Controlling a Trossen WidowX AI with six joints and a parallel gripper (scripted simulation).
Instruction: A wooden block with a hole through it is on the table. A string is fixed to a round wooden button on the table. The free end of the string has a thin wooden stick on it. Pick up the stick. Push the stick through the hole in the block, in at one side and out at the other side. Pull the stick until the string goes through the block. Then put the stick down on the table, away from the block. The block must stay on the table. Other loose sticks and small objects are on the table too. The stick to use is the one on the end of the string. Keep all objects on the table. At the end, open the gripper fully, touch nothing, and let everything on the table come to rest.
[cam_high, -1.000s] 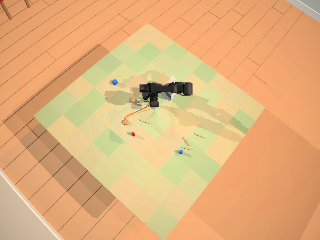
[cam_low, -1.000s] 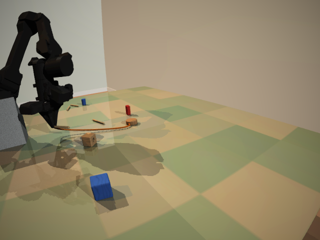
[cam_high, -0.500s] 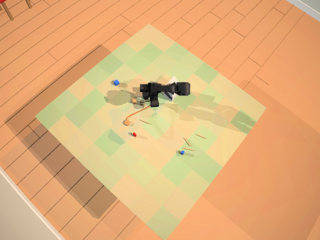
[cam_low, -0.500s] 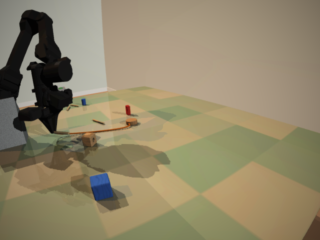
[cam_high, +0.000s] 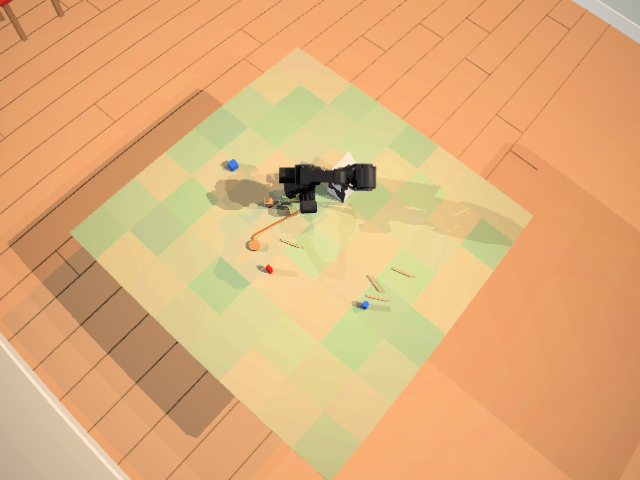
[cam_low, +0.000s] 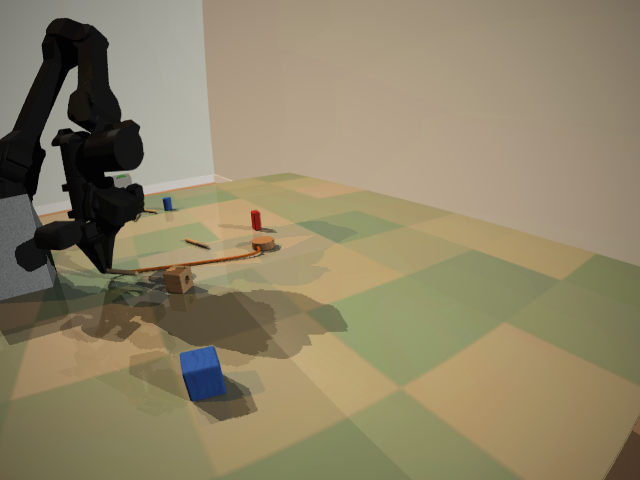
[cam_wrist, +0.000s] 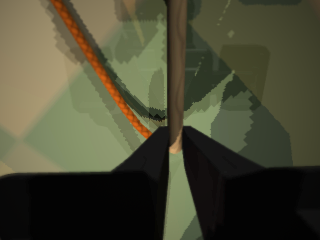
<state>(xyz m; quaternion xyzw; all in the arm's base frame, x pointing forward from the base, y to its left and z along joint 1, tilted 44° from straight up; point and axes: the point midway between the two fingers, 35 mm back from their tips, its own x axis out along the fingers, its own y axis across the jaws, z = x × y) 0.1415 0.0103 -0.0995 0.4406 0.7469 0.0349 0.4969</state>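
My gripper tip is 11 cm short of the wooden block and 9 cm to the left of it. The rest, counted from my gripper tip: round wooden button 27 cm ahead, 1 cm below; thin wooden stick 1 cm to the right, 1 cm ahead; red piece 29 cm ahead, 11 cm to the left.
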